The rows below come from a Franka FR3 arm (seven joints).
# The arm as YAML. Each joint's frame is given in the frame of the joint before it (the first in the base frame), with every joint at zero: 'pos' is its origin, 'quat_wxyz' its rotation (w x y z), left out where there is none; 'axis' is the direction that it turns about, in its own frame. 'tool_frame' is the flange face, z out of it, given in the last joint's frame.
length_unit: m
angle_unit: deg
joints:
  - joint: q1
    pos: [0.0, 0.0, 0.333]
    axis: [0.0, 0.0, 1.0]
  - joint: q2
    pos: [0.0, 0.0, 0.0]
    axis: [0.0, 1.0, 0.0]
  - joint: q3
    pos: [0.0, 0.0, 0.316]
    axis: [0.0, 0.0, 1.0]
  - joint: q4
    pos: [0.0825, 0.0, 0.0]
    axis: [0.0, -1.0, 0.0]
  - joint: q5
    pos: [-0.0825, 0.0, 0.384]
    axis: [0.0, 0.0, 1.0]
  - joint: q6
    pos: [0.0, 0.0, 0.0]
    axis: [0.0, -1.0, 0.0]
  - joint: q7
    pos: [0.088, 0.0, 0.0]
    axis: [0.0, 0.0, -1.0]
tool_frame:
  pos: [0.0, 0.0, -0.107]
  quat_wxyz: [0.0, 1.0, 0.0, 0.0]
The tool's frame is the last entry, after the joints.
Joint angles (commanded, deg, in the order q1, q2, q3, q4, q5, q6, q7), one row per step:
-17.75, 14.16, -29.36, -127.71, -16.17, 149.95, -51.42
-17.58, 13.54, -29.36, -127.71, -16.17, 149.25, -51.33
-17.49, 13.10, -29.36, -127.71, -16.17, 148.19, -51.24
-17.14, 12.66, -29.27, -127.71, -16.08, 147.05, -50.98
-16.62, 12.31, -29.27, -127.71, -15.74, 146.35, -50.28
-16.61, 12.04, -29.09, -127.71, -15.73, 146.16, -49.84
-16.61, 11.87, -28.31, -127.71, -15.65, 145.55, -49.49
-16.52, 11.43, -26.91, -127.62, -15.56, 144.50, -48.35
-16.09, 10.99, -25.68, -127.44, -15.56, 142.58, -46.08
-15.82, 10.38, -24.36, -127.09, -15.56, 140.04, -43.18
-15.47, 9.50, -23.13, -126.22, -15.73, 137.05, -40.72
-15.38, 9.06, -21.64, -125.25, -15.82, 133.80, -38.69
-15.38, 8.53, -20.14, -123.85, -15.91, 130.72, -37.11
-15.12, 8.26, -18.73, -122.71, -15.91, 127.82, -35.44
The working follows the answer.
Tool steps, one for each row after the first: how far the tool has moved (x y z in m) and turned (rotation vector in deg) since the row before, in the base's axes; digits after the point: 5 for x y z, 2 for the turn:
0.00045, 0.00137, 0.00417, 0.18, -0.06, -0.12
-0.00087, 0.00106, 0.00201, 0.42, 0.40, -0.30
0.00140, 0.00348, 0.00180, 0.51, 0.36, -0.20
0.00258, 0.00379, 0.00187, 0.35, -0.15, -0.60
0.00111, 0.00135, 0.00182, 0.03, -0.25, -0.30
0.00429, 0.00564, -0.00028, 0.43, 0.14, 0.20
0.00867, 0.01056, 0.00150, 0.57, -0.06, 0.03
0.00839, 0.01217, 0.00106, 0.75, 0.39, -1.04
0.00729, 0.01163, 0.00294, 0.77, 0.52, -1.86
0.00847, 0.01037, 0.00878, 0.41, 0.49, -1.40
0.00779, 0.01055, 0.00542, 0.62, 1.16, -1.10
0.00913, 0.00896, 0.00999, 0.24, 0.70, -0.69
0.00875, 0.01135, 0.00631, 0.35, 0.97, -0.64

Tool pose at each row, in the base's axes (x y z in m, rotation vector in deg; rounded; the steps above come from the unrounded poses):
0.38895, -0.40609, 0.29076, 160.21, 26.87, -8.90
0.38940, -0.40472, 0.29493, 160.41, 26.72, -8.81
0.38853, -0.40366, 0.29694, 160.92, 26.48, -9.36
0.38992, -0.40018, 0.29874, 161.49, 26.39, -9.82
0.39250, -0.39639, 0.30061, 161.99, 25.59, -9.66
0.39361, -0.39504, 0.30243, 162.09, 25.12, -9.36
0.39790, -0.38940, 0.30215, 162.47, 25.53, -9.45
0.40657, -0.37884, 0.30366, 163.02, 25.67, -9.25
0.41496, -0.36667, 0.30472, 164.05, 24.42, -9.87
0.42225, -0.35504, 0.30766, 165.28, 22.02, -10.82
0.43072, -0.34467, 0.31644, 166.03, 20.18, -11.72
0.43851, -0.33412, 0.32185, 166.88, 18.90, -13.51
0.44764, -0.32516, 0.33184, 167.25, 18.07, -14.63
0.45639, -0.31381, 0.33815, 167.70, 17.37, -16.12

